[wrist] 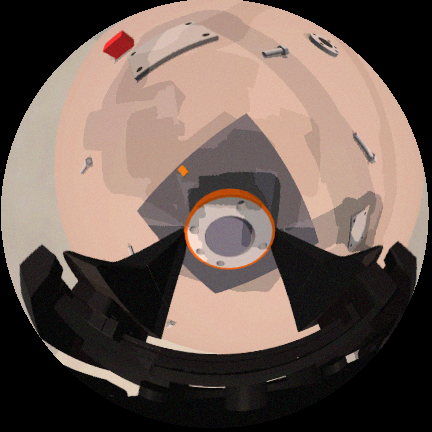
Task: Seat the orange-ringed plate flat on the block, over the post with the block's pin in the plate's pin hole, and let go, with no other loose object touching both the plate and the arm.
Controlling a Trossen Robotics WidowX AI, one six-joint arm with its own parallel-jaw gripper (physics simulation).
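Places are measured from the arm's base along level axes (x ahead, y left, z up), in centimetres.
Where they show: gripper, between the fingertips: [228,233].
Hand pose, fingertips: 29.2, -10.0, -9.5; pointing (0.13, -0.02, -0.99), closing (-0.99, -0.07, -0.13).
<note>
Things, the pixels of their top centre, and the offset from my fingertips, as dx, dy, dz. "*": a spot on its surface instead.
- orange-ringed plate, centre of its top: [228,240] +0.0, -0.2, +1.2
- small orange square, a spot on its surface: [183,170] * +3.7, -4.3, -0.5
- curved-looking pale plate, centre of its top: [164,41] +9.4, -23.2, -2.2
- small plate, centre of its top: [358,229] -18.3, -0.5, -2.7
The orange-ringed plate [202,216] is a pale disc with a large centre hole and several small holes, held at its left and right rims. My gripper [228,233] is shut on it, one black finger at each side. The plate's face is toward the wrist camera, and it is over a dark grey square area [220,142]. Grey surface with a darker strip at the right shows through the centre hole. The block's post and pin cannot be made out. Whether the plate touches anything below cannot be told.
A small orange square [183,170] is on the grey area. A red block [118,45] and a curved-looking pale plate [172,46] are at the upper left. Bolts [274,52] [364,147] [87,164], a grey flanged ring [315,39] and a small plate [358,227] lie around.
</note>
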